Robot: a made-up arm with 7 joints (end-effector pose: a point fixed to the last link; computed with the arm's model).
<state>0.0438 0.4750 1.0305 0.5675 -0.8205 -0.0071 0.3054</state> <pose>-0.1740 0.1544 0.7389 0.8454 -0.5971 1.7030</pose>
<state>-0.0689 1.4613 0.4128 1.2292 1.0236 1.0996 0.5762</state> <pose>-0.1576 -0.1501 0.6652 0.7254 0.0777 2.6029</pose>
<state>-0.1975 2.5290 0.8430 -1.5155 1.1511 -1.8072 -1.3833</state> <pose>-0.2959 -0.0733 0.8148 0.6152 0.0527 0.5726</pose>
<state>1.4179 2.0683 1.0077 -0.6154 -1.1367 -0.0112 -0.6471</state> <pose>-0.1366 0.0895 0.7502 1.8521 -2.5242 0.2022</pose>
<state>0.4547 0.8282 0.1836 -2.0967 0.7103 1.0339 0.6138</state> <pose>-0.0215 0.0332 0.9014 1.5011 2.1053 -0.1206</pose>
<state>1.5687 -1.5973 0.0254 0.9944 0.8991 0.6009 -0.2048</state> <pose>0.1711 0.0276 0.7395 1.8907 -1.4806 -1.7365</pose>
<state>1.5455 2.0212 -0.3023 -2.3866 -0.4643 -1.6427 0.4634</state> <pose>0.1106 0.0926 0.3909 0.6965 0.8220 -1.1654</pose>
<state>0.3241 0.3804 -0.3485 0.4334 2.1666 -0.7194 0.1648</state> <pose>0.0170 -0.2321 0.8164 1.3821 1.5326 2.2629</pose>
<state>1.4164 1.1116 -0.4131 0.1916 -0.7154 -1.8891 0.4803</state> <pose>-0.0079 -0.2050 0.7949 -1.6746 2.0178 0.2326</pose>
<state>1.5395 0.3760 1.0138 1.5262 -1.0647 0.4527 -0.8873</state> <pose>0.2998 0.0369 0.6032 -0.8088 -1.8228 -0.3618</pose>
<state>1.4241 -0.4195 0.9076 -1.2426 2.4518 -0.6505 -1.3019</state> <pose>0.1177 0.2323 0.7774 1.0511 0.6487 -1.5631</pose>
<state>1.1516 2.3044 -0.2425 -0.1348 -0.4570 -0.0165 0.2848</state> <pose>0.1111 -0.1546 0.7156 0.4562 -2.1235 -0.9614</pose>
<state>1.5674 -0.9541 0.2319 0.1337 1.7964 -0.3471 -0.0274</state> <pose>0.1525 0.0431 0.7998 1.1380 -1.9422 -1.7066</pose>
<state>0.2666 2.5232 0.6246 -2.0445 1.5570 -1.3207 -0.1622</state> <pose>-0.0738 -0.1029 0.5820 -0.6814 -1.0370 1.6355</pose>
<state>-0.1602 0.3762 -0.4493 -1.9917 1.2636 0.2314 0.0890</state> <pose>0.0914 0.0649 0.7081 0.3788 2.1606 -2.0304</pose>
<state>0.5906 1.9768 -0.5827 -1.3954 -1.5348 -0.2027 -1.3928</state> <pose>-0.2013 -0.2104 0.8856 -1.8899 1.2609 1.1302</pose>
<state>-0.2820 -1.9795 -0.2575 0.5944 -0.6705 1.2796 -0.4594</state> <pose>-0.0948 0.0389 0.6362 0.2084 1.0464 -2.9083</pose>
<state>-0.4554 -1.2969 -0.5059 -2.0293 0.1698 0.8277 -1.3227</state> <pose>-0.1950 0.0957 0.9601 2.3524 -0.1308 0.2884</pose>
